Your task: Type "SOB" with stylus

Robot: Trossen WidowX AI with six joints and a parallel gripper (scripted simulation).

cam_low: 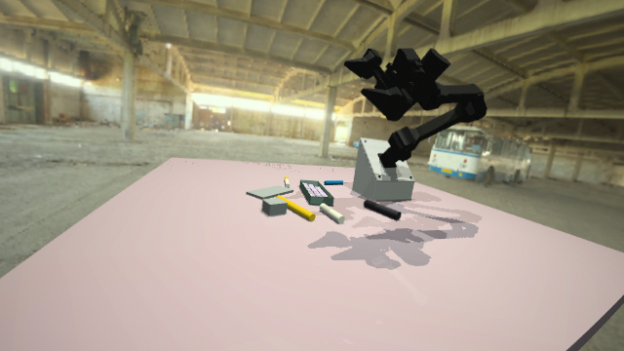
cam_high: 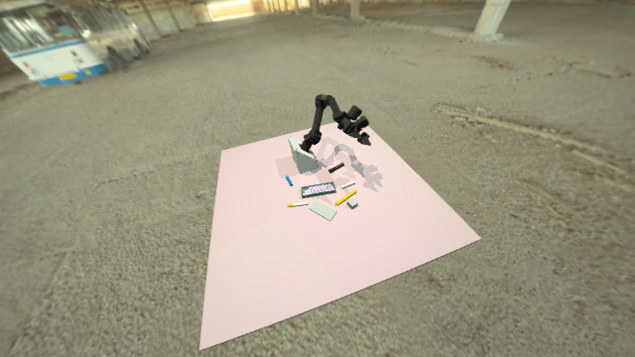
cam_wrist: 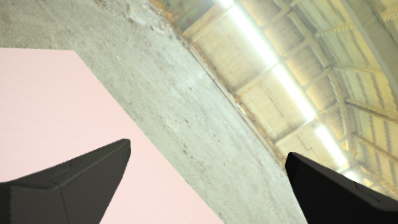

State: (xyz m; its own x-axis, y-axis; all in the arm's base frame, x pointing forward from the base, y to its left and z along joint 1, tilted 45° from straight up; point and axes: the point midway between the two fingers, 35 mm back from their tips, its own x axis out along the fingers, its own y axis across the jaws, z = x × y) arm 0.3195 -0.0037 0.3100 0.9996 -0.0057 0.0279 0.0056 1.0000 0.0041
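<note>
The blue stylus lies 390 mm to the right of my gripper tip, 330 mm below it and 290 mm behind it. From my gripper tip the other things lie so: white cylinder (320 mm below, 70 mm to the right, 40 mm behind); then yellow rod (320 mm below, 130 mm to the right, 40 mm ahead); then black cylinder (320 mm below, 210 mm behind, 60 mm to the right).
</note>
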